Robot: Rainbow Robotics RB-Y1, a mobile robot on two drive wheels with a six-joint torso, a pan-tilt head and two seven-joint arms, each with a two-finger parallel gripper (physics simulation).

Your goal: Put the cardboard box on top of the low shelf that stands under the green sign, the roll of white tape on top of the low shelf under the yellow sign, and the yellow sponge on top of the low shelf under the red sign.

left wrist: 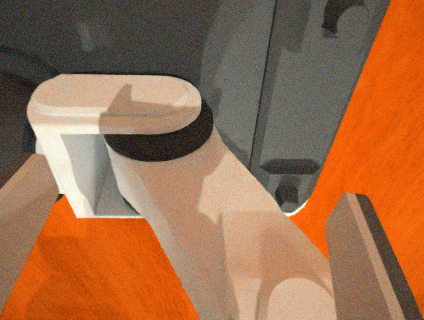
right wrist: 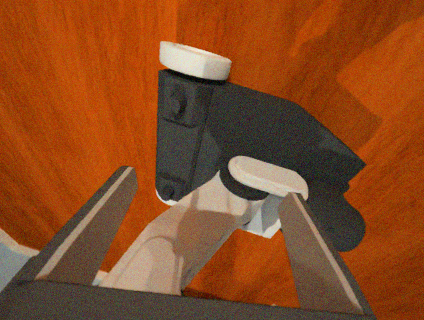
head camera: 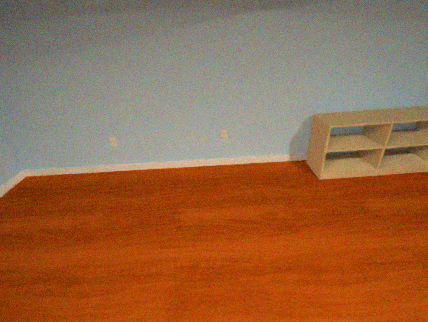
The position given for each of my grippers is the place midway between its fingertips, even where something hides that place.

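Observation:
I can see my left gripper (left wrist: 192,190), and my right gripper (right wrist: 211,189) is visible to me too.

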